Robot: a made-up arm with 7 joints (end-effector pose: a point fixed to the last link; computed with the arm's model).
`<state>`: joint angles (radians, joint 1 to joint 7).
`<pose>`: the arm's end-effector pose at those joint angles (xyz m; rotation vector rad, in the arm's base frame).
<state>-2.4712 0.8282 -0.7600 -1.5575 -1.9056 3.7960 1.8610</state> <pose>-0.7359 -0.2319 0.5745 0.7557 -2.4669 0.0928</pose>
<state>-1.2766 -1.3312 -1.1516 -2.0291 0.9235 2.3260 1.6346</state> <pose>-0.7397 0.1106 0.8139 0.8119 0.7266 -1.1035</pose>
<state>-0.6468 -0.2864 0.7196 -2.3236 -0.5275 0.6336 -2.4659</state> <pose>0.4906 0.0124 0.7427 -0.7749 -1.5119 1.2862</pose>
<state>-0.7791 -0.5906 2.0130 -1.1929 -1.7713 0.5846 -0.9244</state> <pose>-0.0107 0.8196 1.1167 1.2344 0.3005 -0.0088</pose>
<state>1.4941 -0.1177 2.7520 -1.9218 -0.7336 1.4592 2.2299</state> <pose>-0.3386 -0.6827 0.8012 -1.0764 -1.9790 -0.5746</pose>
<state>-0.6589 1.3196 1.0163 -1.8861 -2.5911 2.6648 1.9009</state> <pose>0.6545 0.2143 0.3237 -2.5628 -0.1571 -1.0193</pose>
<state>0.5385 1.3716 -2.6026 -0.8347 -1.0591 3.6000 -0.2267</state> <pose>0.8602 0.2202 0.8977 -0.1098 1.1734 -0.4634</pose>
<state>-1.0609 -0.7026 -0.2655 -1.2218 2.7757 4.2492 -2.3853</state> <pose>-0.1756 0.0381 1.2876 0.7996 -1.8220 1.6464</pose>
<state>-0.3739 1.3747 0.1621 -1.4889 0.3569 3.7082 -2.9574</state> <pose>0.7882 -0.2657 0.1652 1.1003 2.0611 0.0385</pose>
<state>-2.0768 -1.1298 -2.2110 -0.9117 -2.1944 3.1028 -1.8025</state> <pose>0.0055 0.9437 0.6840 -1.4749 1.2192 1.2009</pose>
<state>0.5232 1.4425 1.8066 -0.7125 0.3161 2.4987 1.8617</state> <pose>0.7570 0.8040 0.6888 -0.9157 1.0614 2.0563</pose>
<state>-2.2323 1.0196 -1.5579 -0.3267 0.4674 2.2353 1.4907</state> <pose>-0.6753 -0.6654 1.1321 -0.7247 -1.5544 0.4466</pose>
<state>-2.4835 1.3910 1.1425 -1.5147 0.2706 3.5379 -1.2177</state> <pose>-0.3359 -0.8482 0.3994 1.4259 -1.6504 1.1778</pose>
